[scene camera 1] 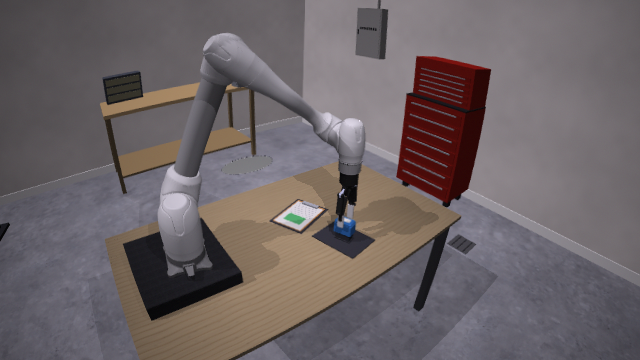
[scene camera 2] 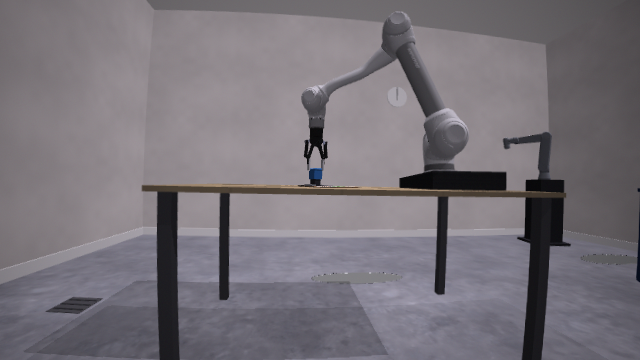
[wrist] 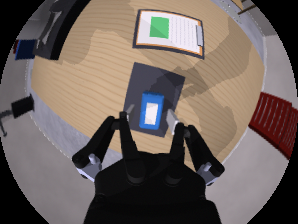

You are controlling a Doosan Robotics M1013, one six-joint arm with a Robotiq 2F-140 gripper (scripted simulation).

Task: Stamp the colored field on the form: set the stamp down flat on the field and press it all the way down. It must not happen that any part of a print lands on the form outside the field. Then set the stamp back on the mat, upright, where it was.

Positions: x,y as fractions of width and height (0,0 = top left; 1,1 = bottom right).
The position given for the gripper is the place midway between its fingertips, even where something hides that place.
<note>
In view: the gripper (scene camera 1: 0.54,0.62), a blue stamp (wrist: 0.51,0.46), a clipboard (scene camera 1: 0.47,0.60) and a mat (scene camera 1: 0.51,0.65).
The gripper shows as well in the wrist view (wrist: 0.51,0.50). The clipboard shows as well in the wrist view (wrist: 0.60,0.15). The mat shows as well in the wrist view (wrist: 0.48,0.35).
</note>
